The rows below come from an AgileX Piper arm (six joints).
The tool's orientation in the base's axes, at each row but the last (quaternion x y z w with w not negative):
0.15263, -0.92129, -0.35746, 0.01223
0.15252, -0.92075, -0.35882, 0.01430
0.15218, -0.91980, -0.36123, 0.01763
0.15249, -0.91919, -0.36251, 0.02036
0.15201, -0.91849, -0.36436, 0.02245
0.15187, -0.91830, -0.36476, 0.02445
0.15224, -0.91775, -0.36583, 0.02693
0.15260, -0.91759, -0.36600, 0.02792
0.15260, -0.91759, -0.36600, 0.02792
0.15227, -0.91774, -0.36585, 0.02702
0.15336, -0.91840, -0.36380, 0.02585
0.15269, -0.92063, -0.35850, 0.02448
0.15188, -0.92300, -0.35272, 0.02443
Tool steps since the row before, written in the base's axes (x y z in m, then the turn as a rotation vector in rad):
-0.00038, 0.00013, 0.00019, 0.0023, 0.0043, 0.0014
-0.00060, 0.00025, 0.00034, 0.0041, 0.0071, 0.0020
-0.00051, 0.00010, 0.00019, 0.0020, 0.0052, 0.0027
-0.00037, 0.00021, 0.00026, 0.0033, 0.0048, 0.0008
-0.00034, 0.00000, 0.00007, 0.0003, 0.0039, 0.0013
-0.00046, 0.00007, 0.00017, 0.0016, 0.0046, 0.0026
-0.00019, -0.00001, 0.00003, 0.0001, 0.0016, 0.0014
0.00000, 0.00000, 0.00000, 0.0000, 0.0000, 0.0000
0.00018, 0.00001, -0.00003, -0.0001, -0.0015, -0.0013
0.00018, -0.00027, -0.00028, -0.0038, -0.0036, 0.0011
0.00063, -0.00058, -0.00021, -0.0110, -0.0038, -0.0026
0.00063, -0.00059, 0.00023, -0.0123, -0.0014, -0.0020
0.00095, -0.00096, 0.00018, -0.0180, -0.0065, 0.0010
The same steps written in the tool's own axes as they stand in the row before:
0.00031, 0.00032, -0.00001, -0.0036, 0.0033, 0.0015
0.00047, 0.00056, -0.00001, -0.0061, 0.0052, 0.0026
0.00044, 0.00033, 0.00000, -0.0036, 0.0049, 0.0011
0.00027, 0.00042, 0.00000, -0.0046, 0.0030, 0.0021
0.00032, 0.00014, 0.00000, -0.0015, 0.0035, 0.0016
0.00041, 0.00028, -0.00001, -0.0031, 0.0045, 0.0009
0.00018, 0.00006, 0.00000, -0.0007, 0.0020, 0.0000
0.00000, 0.00000, 0.00000, 0.0000, 0.0000, 0.0000
-0.00017, -0.00006, 0.00000, 0.0006, -0.0019, 0.0000
-0.00007, -0.00042, 0.00000, 0.0046, -0.0007, -0.0026
-0.00041, -0.00071, -0.00033, 0.0118, -0.0015, 0.0011
-0.00044, -0.00042, -0.00065, 0.0123, 0.0009, 0.0025
-0.00063, -0.00081, -0.00090, 0.0190, 0.0008, -0.0022

